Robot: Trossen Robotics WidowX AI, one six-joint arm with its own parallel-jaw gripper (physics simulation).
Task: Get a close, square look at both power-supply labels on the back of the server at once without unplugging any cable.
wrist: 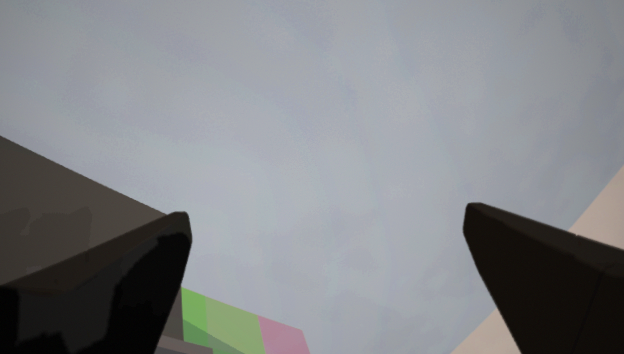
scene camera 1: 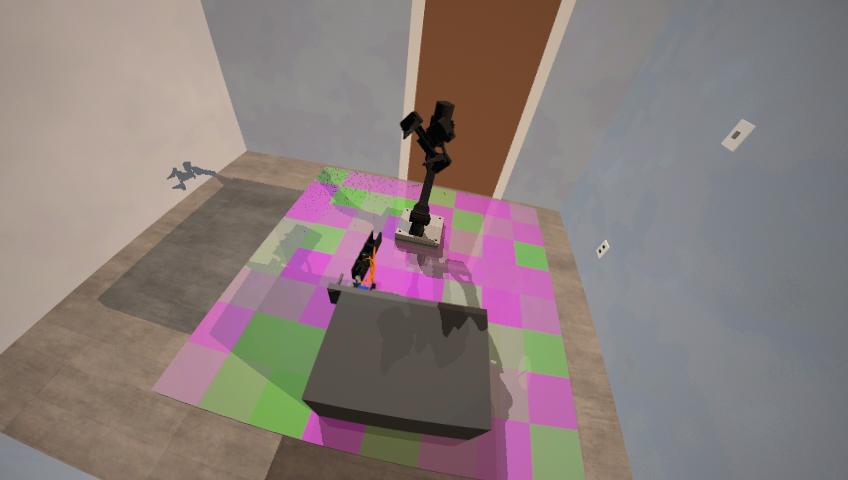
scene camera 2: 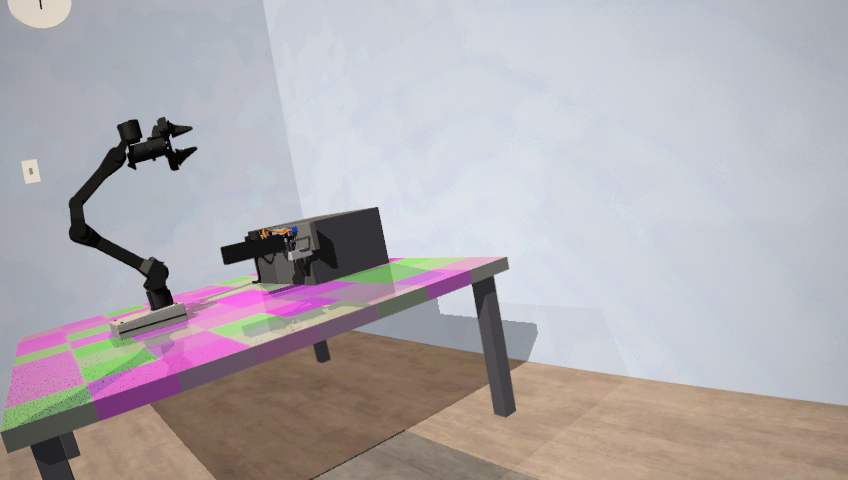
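Pixels of known places: gripper, fingertip midpoint: (wrist: pixel 328 222) (scene camera 1: pixel 414 151) (scene camera 2: pixel 194 138); arm's base, link origin: (scene camera 1: pixel 416 230) (scene camera 2: pixel 162 307).
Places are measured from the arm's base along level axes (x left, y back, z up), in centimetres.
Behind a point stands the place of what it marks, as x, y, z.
The server (scene camera 1: pixel 398 368) @[7.2, -66.2, 15.8] (scene camera 2: pixel 354 243) @[-13.5, -65.1, 5.2] (wrist: pixel 40 240) @[7.3, -56.5, 15.9] is a dark grey box on the table; in the wrist view part of it shows at the left edge, behind a finger. Its back faces the arm's base. A black bracket (scene camera 1: pixel 360 264) @[-14.4, -33.5, 10.5] (scene camera 2: pixel 238 252) @[-14.8, -23.5, 11.7] sticks out from one side of that back, with orange cables (scene camera 1: pixel 373 267) @[-9.4, -34.1, 11.3] (scene camera 2: pixel 276 230) @[2.2, -44.4, 14.9] along it. The power-supply labels cannot be made out in any view. My gripper (scene camera 2: pixel 193 139) @[-1.7, -21.3, 49.8] (wrist: pixel 328 222) @[-1.7, -21.3, 49.8] is open and empty, high above the table and well back from the server. In the wrist view, wall shows between the fingers.
The table (scene camera 1: pixel 544 350) @[57.5, -42.5, -4.8] (scene camera 2: pixel 410 272) @[-41.7, -65.8, -4.8] (wrist: pixel 235 320) @[-39.5, -80.6, -4.8] has a pink and green checked top. The arm's base plate (scene camera 1: pixel 419 231) @[1.6, -2.9, 2.9] (scene camera 2: pixel 148 321) @[-9.1, 6.4, -1.8] stands on it, facing the server's back. A brown door (scene camera 1: pixel 482 71) is behind the arm. Thin dark cables hang at the server's back in scene camera 2.
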